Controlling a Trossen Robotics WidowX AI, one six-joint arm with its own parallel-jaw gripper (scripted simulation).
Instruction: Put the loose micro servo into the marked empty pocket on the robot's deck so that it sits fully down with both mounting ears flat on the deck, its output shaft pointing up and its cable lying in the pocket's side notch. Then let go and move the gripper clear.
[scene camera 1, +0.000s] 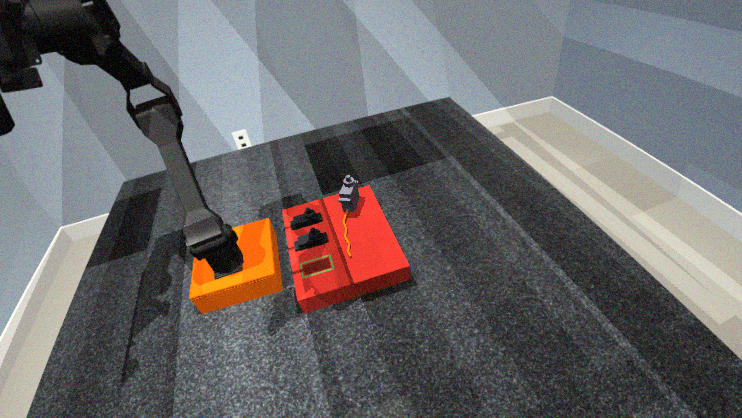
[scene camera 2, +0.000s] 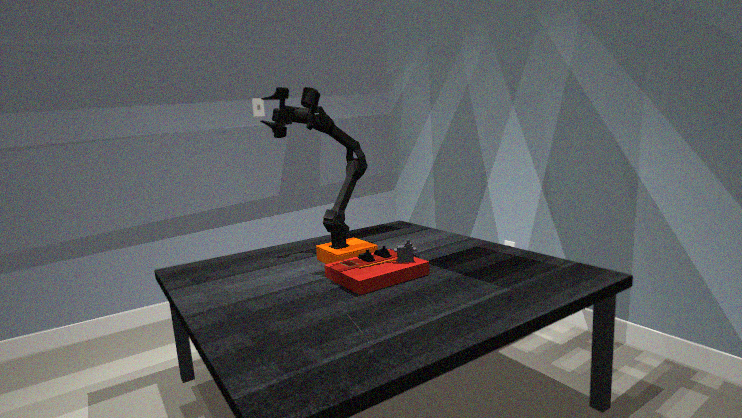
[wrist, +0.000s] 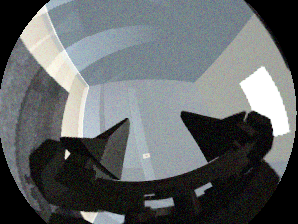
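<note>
Scene camera 2 gives me my own gripper (scene camera 2: 261, 110), open and holding nothing, together with a red robot deck (scene camera 2: 359, 280). In scene camera 1 I find the red robot deck (scene camera 1: 377, 262) too. And the wrist view shows my gripper (wrist: 156, 117).
</note>
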